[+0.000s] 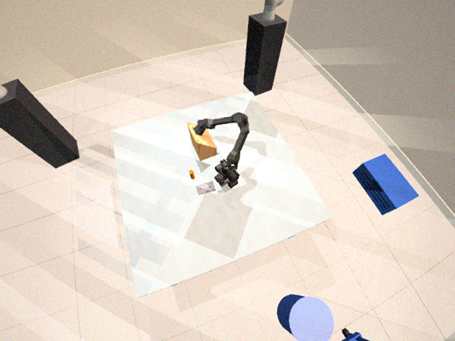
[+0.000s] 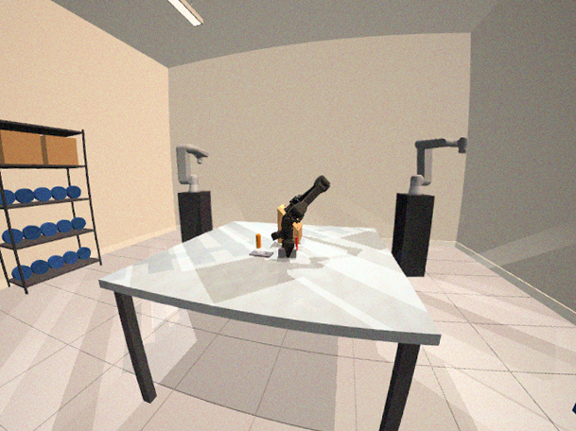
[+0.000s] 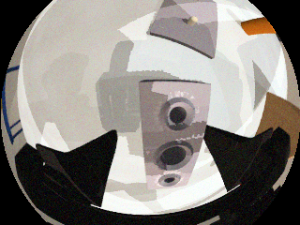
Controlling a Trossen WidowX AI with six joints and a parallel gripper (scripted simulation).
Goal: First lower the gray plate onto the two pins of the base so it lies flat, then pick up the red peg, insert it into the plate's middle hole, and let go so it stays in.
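My gripper tip is now 15 cm to the left of the base and 2 cm past it. Also, from my gripper tip: gray plate 2 cm above; red peg 11 cm behind, 4 cm to the left, 3 cm above; orange cylinder 19 cm to the right, 14 cm behind, 3 cm above.
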